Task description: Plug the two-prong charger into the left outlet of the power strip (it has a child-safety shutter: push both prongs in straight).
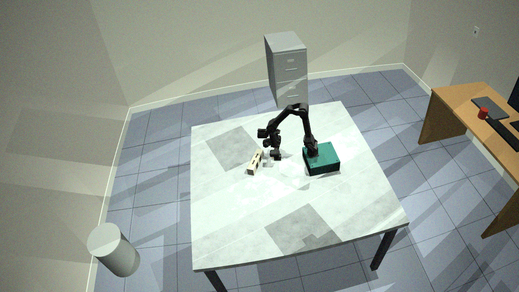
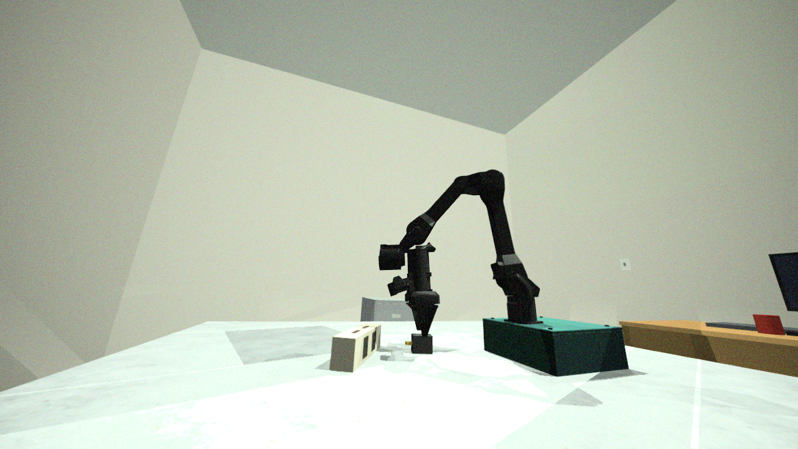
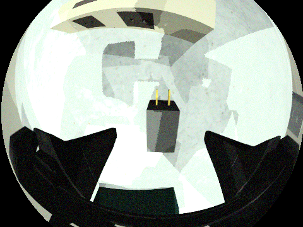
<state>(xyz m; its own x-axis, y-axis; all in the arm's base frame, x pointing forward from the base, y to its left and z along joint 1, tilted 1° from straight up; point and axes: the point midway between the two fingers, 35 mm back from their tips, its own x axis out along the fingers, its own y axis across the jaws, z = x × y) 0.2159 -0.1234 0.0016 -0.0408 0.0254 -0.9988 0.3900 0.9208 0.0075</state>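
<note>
My gripper tip is 10 mm short of the charger, 10 mm to the left of it and 20 mm above it.
</note>
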